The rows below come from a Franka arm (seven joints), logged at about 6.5 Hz.
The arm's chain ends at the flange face. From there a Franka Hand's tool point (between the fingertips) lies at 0.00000 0.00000 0.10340 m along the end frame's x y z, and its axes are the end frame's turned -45 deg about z.
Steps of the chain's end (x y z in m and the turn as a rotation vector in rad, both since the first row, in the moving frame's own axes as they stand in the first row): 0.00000 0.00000 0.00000 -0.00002 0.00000 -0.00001; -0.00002 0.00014 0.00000 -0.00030 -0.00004 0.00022; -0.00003 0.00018 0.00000 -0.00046 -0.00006 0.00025; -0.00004 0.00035 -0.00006 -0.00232 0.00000 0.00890; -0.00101 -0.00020 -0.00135 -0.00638 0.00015 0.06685; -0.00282 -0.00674 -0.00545 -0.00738 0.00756 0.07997; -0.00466 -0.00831 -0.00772 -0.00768 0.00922 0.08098
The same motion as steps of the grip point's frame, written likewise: 0.00000 0.00000 0.00000 -0.00001 -0.00001 -0.00001; -0.00014 0.00010 0.00000 -0.00018 -0.00024 0.00022; -0.00019 0.00014 0.00000 -0.00028 -0.00037 0.00025; -0.00045 0.00039 -0.00006 -0.00164 -0.00164 0.00890; -0.00104 -0.00039 -0.00135 -0.00462 -0.00441 0.06685; 0.00274 -0.00567 -0.00546 -0.01056 0.00013 0.07997; 0.00264 -0.00793 -0.00773 -0.01195 0.00109 0.08098
